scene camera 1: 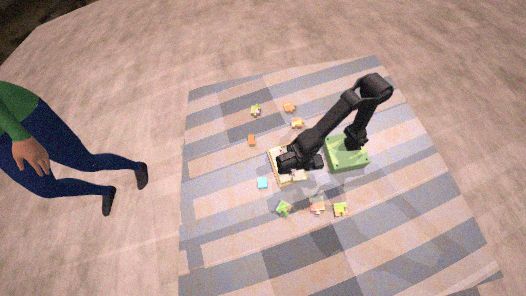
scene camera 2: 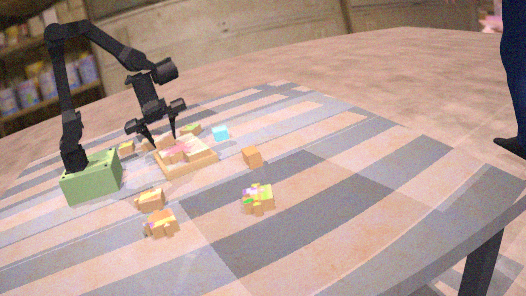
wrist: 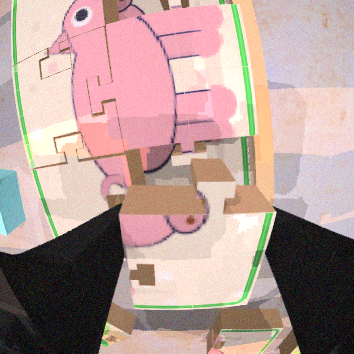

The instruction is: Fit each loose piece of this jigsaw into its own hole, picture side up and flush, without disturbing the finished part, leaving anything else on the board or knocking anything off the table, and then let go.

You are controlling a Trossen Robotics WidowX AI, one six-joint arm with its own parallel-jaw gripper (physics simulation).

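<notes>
The jigsaw board shows a pink pig picture with a green border, and most of its pieces are fitted. My gripper is shut on a loose jigsaw piece with a pink patch and a green corner line. It holds the piece picture side up at the board's corner nearest the arm's base, higher than the fitted pieces. An open hole shows in the board just beyond the held piece.
Loose pieces lie on the striped mat: three beyond the board and three in front. An orange block and a cyan block stand near the board. The green arm base is at its right. A person's foot is at the far left.
</notes>
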